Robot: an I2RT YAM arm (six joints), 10 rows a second.
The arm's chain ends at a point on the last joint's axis. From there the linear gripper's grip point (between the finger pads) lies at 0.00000 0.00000 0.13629 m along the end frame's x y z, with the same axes.
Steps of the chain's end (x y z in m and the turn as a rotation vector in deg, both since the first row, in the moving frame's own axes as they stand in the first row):
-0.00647 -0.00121 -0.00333 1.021 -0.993 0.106
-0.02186 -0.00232 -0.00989 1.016 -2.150 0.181
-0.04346 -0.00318 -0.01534 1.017 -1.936 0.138
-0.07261 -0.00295 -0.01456 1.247 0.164 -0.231
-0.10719 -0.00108 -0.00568 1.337 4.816 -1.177
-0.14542 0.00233 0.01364 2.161 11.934 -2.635
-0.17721 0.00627 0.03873 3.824 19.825 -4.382
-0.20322 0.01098 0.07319 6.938 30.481 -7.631
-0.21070 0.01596 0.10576 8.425 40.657 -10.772
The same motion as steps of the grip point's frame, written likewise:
-0.00883 -0.00364 -0.00337 1.021 -0.993 0.106
-0.02697 -0.00474 -0.01001 1.016 -2.150 0.181
-0.04806 -0.00560 -0.01544 1.017 -1.936 0.138
-0.07223 -0.00592 -0.01459 1.247 0.164 -0.231
-0.09578 -0.00437 -0.00620 1.337 4.816 -1.177
-0.11737 -0.00342 0.01060 2.161 11.934 -2.635
-0.13141 -0.00441 0.03036 3.824 19.825 -4.382
-0.13554 -0.00937 0.05343 6.938 30.481 -7.631
-0.12457 -0.01093 0.07161 8.425 40.657 -10.772

